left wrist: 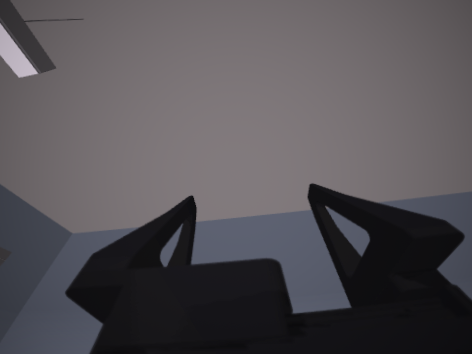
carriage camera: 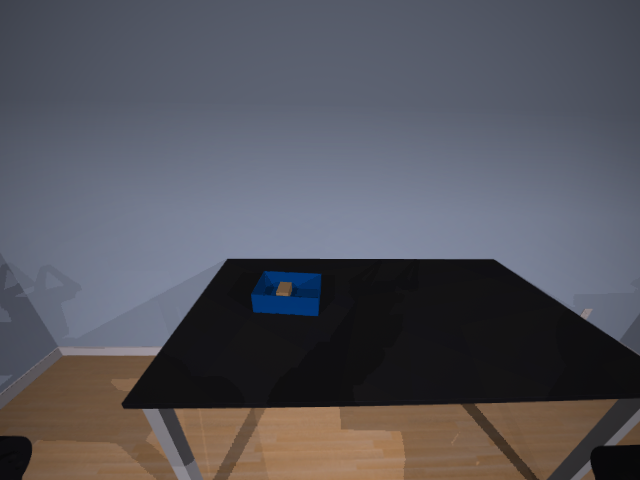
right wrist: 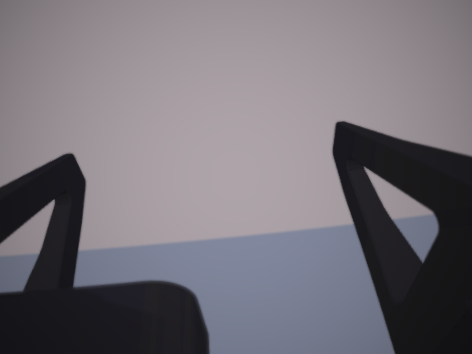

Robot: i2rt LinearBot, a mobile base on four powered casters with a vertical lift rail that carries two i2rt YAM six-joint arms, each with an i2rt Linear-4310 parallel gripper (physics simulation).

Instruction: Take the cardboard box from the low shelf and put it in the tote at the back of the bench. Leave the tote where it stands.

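Frame: origin at the left arm's base, x ahead, y left, z up, level; millimetres.
Seen in the pictures: left gripper, fingertip midpoint: [left wrist: 251, 196]; right gripper, fingertip midpoint: [right wrist: 206, 151].
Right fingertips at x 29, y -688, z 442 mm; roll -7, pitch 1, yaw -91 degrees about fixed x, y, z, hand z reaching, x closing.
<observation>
Pixels of each thing's middle, then the offset from my right fingertips to it. Level surfaces: height alone.
- small tan cardboard box at the middle of its body: [carriage camera: 284, 291] dy +514, dx +828, dz -722 mm
- blue tote at the middle of its body: [carriage camera: 289, 291] dy +484, dx +794, dz -700 mm
- black bench at its surface level: dz -750 mm
- wooden floor at its surface level: dz -1664 mm
The small tan cardboard box [carriage camera: 283, 288] lies inside the blue tote [carriage camera: 285, 304], within its walls. The tote stands on the black bench [carriage camera: 439, 330], toward the back and left of the middle in the carriage view. My left gripper [left wrist: 251, 196] is open and empty, pointed at the wall and ceiling, away from the tote. My right gripper [right wrist: 206, 151] is open and empty, also pointed at the wall and ceiling. Neither gripper's fingers show in the carriage view. The low shelf does not show in these views.
The bench has light metal legs [carriage camera: 170, 439] and stands on a wooden floor [carriage camera: 289, 439] before a blue-grey wall [carriage camera: 330, 155]. Dark rounded parts show at both lower corners of the carriage view. A ceiling lamp [left wrist: 17, 52] shows in the left wrist view.
</observation>
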